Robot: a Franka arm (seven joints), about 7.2 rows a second.
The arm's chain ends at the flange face. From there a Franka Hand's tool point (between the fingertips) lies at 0.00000 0.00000 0.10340 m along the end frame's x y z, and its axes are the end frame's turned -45 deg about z.
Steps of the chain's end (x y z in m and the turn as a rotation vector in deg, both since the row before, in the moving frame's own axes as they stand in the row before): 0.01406 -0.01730 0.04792 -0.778 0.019 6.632; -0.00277 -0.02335 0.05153 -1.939 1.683 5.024; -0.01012 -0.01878 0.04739 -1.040 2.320 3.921; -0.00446 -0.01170 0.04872 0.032 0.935 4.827; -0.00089 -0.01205 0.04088 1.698 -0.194 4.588; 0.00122 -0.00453 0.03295 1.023 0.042 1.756; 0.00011 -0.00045 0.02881 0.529 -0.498 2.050; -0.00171 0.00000 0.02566 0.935 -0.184 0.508
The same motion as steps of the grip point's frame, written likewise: 0.02115 -0.00133 0.04791 -0.564 -0.537 6.632; 0.01402 -0.01387 0.05143 -2.561 -0.181 5.024; 0.00761 -0.01610 0.04729 -2.376 0.905 3.921; 0.00630 -0.01022 0.04871 -0.639 0.684 4.827; 0.00990 -0.01148 0.04083 1.338 1.063 4.588; 0.00544 -0.00357 0.03293 0.694 0.753 1.756; 0.00046 -0.00155 0.02880 0.726 0.022 2.050; -0.00024 -0.00263 0.02565 0.791 0.531 0.508
